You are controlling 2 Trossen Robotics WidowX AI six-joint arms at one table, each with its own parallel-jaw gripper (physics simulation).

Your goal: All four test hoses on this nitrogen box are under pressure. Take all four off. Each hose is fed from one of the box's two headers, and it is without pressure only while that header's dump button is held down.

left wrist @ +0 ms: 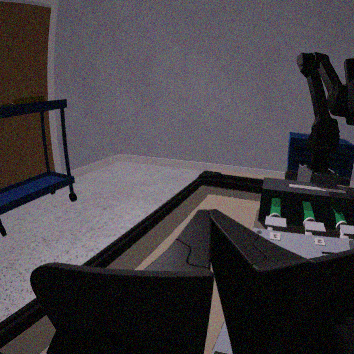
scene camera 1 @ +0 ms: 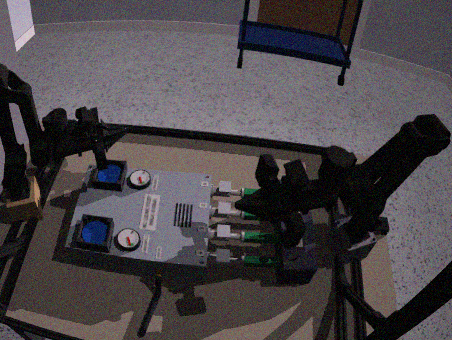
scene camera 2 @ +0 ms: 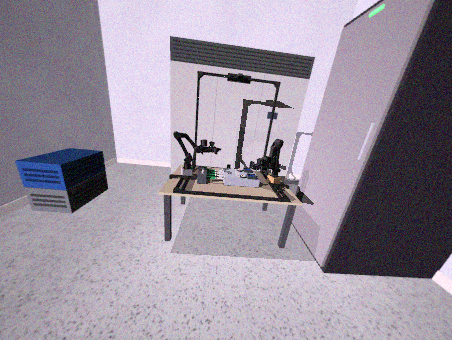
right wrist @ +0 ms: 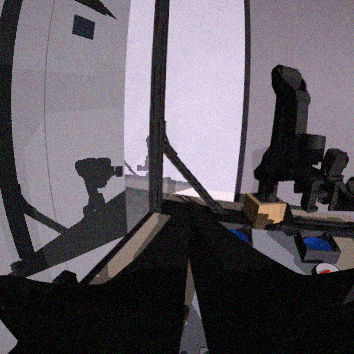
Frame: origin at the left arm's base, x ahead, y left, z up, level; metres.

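Where they show: left gripper, fingertip midpoint: [left wrist: 206, 218] [scene camera 1: 128, 129] [scene camera 2: 249, 167]; right gripper, fingertip midpoint: [scene camera 1: 235, 205] [scene camera 2: 221, 149] [right wrist: 186, 216]; left arm's base, origin of the base link: [scene camera 1: 20, 191] [scene camera 2: 274, 176] [right wrist: 265, 197]; right arm's base, origin of the base link: [left wrist: 318, 169] [scene camera 1: 356, 231] [scene camera 2: 186, 168].
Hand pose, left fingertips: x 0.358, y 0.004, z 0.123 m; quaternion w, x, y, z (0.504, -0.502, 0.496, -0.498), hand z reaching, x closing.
Observation:
Each offset is from my left fingertips to the centre of the thing. "*": to the spot under its first point. Level surfaces: height alone.
The pale nitrogen box @[* dx +0.082, dy -0.108, dz -0.127 m] [scene camera 1: 170, 187] lies on the table. Its blue dump buttons, the upper @[dx -0.068, dy -0.033, dz -0.122 m] [scene camera 1: 111, 174] [right wrist: 318, 244] and the lower @[* dx -0.144, dy -0.206, dz -0.111 m] [scene camera 1: 94, 232], sit in dark housings at its left end. Four green hoses, top @[dz -0.142 m] [scene camera 1: 249, 191] [left wrist: 275, 206], second @[* dx +0.244, dy -0.237, dz -0.144 m] [scene camera 1: 248, 215] [left wrist: 308, 212], third [scene camera 1: 257, 236] [left wrist: 340, 217] and bottom @[* dx +0.210, dy -0.369, dz -0.142 m] [scene camera 1: 257, 260], line up with the pale fittings at the box's right side; the upper two are partly hidden. My left gripper [scene camera 1: 125, 131] [left wrist: 206, 218] is shut and empty near the upper button; contact is unclear. My right gripper [scene camera 1: 240, 203] [right wrist: 186, 216] is shut and empty, high above the upper hoses.
Two round gauges [scene camera 1: 140, 179] [scene camera 1: 128, 240] sit beside the buttons. A dark block @[* dx +0.285, dy -0.429, dz -0.127 m] [scene camera 1: 297, 267] stands at the hoses' right ends. A wooden block [scene camera 1: 24, 206] [right wrist: 267, 212] is under the left arm's base. Black rails [scene camera 1: 225, 137] edge the table. A blue cart [scene camera 1: 295, 41] stands beyond it.

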